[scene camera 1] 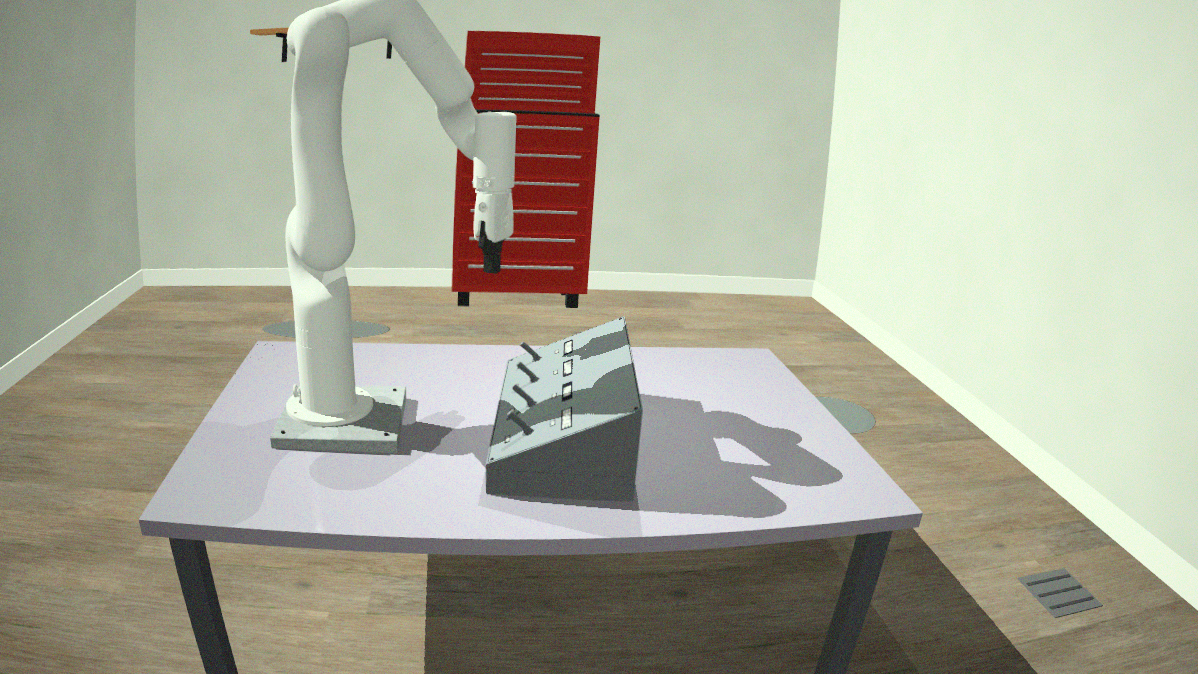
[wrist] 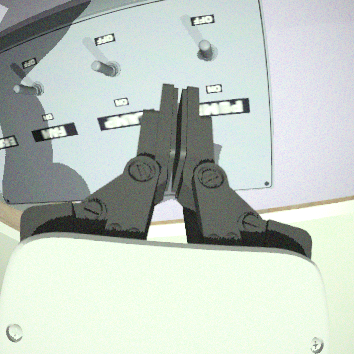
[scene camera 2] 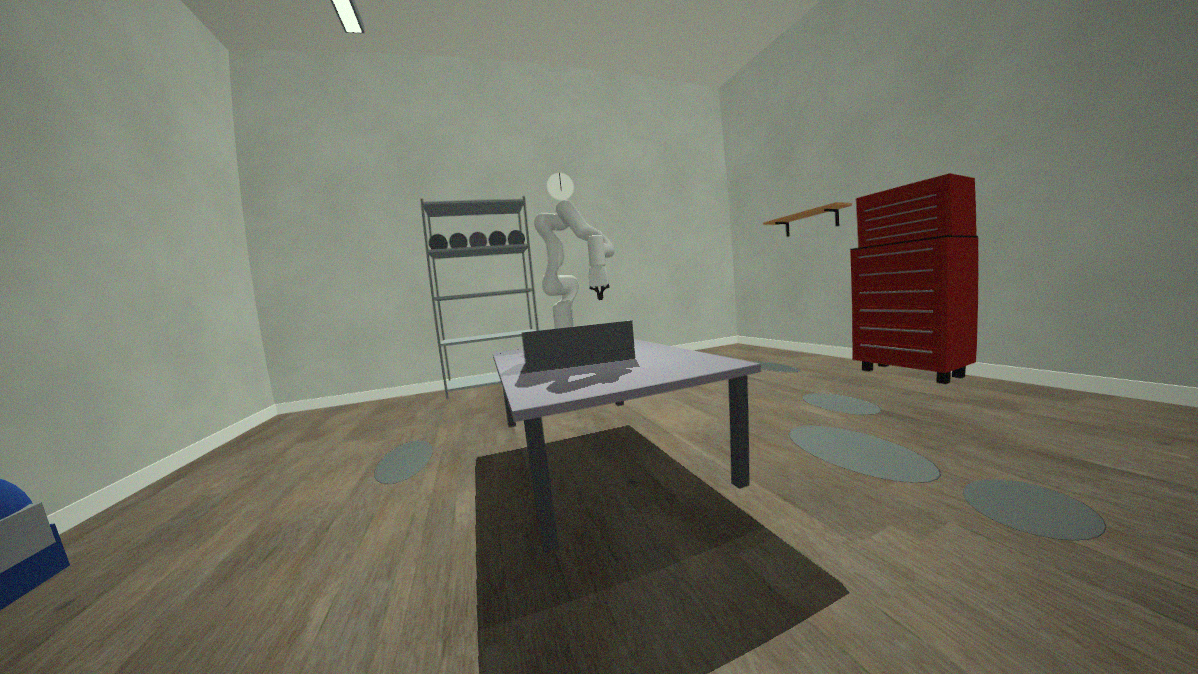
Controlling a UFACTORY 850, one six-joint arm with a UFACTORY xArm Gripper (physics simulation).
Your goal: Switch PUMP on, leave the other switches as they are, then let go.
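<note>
The grey sloped switch panel (scene camera 1: pixel 586 469) (scene camera 2: pixel 578 346) (wrist: pixel 240 150) stands on the table; its back faces scene camera 2. The PUMP lever (scene camera 1: pixel 529 352) (wrist: pixel 205 49) is the farthest in scene camera 1 and right in the wrist view, leaning toward OFF. The LAMP lever (scene camera 1: pixel 527 372) (wrist: pixel 104 67), FAN lever (scene camera 1: pixel 524 395) (wrist: pixel 29 89) and BRAKE lever (scene camera 1: pixel 520 422) lean the same way. My gripper (scene camera 1: pixel 491 268) (scene camera 2: pixel 599 295) (wrist: pixel 176 106) is shut and empty, above the panel and apart from the levers. Its fingers partly cover the LAMP and PUMP nameplates in the wrist view.
The lilac table (scene camera 1: pixel 351 502) (scene camera 2: pixel 695 364) carries the panel and the arm's base plate (scene camera 1: pixel 335 437), which is left of the panel in scene camera 1. A red tool cabinet (scene camera 1: pixel 536 280) (scene camera 2: pixel 892 293) stands at the wall. A metal rack (scene camera 2: pixel 481 295) stands behind the arm in scene camera 2.
</note>
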